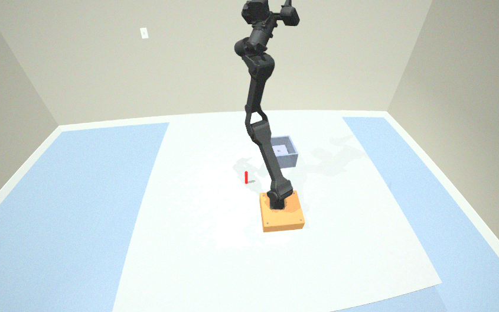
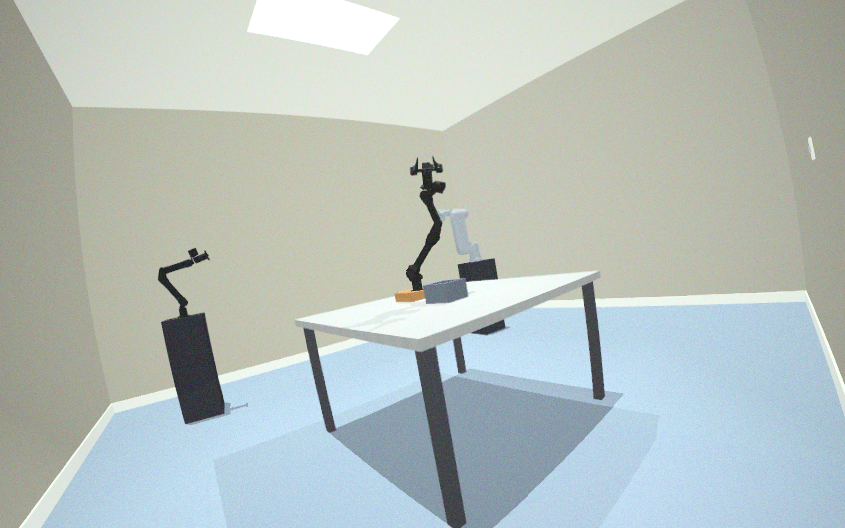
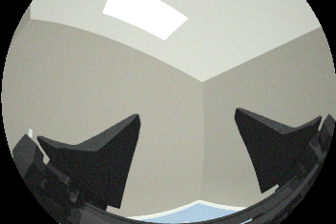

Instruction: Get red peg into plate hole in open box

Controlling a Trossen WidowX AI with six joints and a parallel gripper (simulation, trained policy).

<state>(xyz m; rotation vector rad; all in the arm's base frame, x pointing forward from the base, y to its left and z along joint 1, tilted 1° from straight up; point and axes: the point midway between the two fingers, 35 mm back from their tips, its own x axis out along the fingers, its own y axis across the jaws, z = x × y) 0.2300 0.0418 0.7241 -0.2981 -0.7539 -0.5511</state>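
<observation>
Now: the red peg 110 mm behind my gripper tip, 100 mm to the left of it and 760 mm below it. The rest, counted from my gripper tip: grey box: 70 mm ahead, 70 mm to the right, 770 mm below; plate: 70 mm ahead, 70 mm to the right, 750 mm below.
</observation>
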